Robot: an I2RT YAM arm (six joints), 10 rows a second.
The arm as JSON. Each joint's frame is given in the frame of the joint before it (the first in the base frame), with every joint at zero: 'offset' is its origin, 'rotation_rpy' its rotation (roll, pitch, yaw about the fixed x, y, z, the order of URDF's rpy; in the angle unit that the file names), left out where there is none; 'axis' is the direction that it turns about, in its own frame. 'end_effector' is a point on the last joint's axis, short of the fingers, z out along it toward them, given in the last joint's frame.
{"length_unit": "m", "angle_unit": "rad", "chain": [
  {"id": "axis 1", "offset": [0.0, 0.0, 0.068], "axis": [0.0, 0.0, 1.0]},
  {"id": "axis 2", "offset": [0.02, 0.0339, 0.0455], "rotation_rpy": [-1.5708, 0.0, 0.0], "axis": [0.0, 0.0, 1.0]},
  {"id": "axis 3", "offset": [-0.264, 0.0, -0.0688], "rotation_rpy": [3.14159, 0.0, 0.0], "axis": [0.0, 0.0, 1.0]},
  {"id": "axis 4", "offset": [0.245, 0.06, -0.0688], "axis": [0.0, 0.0, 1.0]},
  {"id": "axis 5", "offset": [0.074, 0.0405, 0.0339], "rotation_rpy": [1.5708, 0.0, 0.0], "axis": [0.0, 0.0, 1.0]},
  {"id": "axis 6", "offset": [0.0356, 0.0, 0.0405], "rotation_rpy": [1.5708, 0.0, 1.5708], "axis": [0.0, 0.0, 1.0]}
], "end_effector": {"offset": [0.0, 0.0, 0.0], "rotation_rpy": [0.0, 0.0, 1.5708]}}
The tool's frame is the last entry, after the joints.
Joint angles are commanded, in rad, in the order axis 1, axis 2, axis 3, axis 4, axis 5, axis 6. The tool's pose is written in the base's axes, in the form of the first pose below.
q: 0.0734, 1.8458, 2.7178, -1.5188, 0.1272, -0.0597
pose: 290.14 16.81 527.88 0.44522 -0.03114 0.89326 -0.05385
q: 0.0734, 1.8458, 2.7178, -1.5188, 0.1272, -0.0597
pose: 290.14 16.81 527.88 0.44522 -0.03114 0.89326 -0.05385
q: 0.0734, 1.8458, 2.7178, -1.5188, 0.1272, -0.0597
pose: 290.14 16.81 527.88 0.44522 -0.03114 0.89326 -0.05385
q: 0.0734, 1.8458, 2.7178, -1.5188, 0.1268, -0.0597
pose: 290.14 16.82 527.88 0.44522 -0.03123 0.89326 -0.05367
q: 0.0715, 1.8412, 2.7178, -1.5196, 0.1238, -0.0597
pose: 288.22 16.24 529.04 0.44690 -0.03089 0.89250 -0.05269
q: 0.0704, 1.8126, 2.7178, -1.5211, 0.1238, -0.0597
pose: 276.18 15.07 536.42 0.45892 -0.02926 0.88644 -0.05249
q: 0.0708, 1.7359, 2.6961, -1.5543, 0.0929, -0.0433
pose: 245.02 14.07 547.78 0.46918 -0.02855 0.88196 -0.03456
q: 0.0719, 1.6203, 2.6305, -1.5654, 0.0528, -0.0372
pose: 205.21 12.90 558.83 0.48641 -0.03481 0.87291 -0.01463
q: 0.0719, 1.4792, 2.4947, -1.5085, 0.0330, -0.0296
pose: 170.21 11.08 564.35 0.51331 -0.03507 0.85748 -0.00331
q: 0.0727, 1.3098, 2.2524, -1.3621, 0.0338, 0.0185
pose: 147.09 9.51 557.42 0.54438 -0.01353 0.83866 0.01065
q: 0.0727, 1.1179, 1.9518, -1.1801, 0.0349, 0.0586
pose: 127.52 8.04 535.46 0.57436 0.00426 0.81825 0.02345
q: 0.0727, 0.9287, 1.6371, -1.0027, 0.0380, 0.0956
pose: 113.57 6.92 498.10 0.59486 0.02051 0.80281 0.03486
